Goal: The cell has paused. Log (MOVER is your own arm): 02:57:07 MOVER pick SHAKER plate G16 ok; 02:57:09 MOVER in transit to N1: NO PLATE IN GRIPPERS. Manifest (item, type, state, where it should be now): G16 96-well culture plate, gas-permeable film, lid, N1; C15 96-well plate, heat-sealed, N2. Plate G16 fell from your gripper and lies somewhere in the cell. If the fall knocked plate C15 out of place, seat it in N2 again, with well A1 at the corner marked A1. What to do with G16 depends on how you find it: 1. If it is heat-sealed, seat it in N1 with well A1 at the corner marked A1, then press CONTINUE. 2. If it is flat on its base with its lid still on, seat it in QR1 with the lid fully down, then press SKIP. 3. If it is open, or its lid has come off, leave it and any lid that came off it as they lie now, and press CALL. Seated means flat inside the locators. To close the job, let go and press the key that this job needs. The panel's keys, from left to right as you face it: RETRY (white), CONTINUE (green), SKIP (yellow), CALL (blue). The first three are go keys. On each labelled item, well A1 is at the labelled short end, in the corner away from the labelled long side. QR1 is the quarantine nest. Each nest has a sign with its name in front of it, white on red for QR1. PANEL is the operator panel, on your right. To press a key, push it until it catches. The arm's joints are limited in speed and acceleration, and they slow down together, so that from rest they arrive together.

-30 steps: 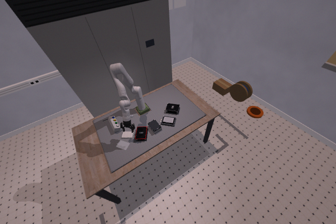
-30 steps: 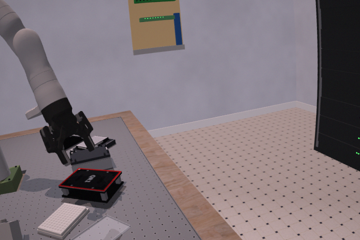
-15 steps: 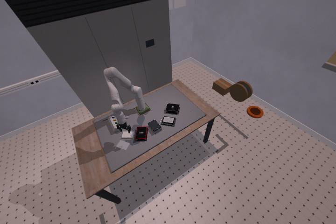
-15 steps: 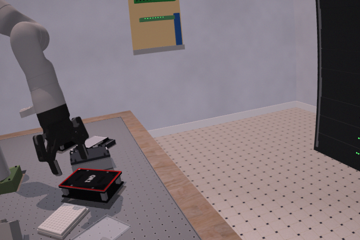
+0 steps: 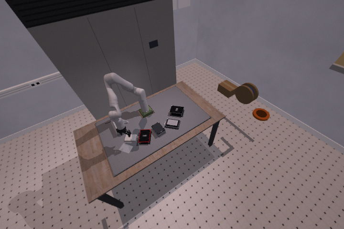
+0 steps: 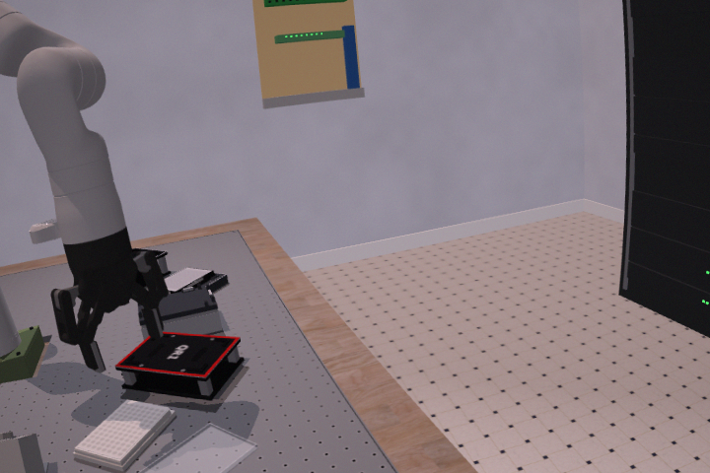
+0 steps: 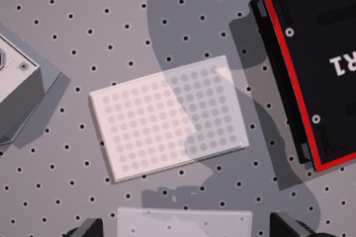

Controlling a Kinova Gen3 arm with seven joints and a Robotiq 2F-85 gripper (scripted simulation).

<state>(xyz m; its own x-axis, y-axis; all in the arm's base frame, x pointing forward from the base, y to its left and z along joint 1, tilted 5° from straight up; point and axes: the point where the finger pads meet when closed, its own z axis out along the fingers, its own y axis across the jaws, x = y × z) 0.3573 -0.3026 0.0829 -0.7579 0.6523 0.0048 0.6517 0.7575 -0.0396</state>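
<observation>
Right now the white 96-well plate is 5 cm behind my hand, 3 cm to the left of it and 13 cm below it. From my hand the other things lie so: A1 mark (10 cm behind, 50 cm to the left, 12 cm below); then clear lid (6 cm ahead, 5 cm to the right, 14 cm below).
</observation>
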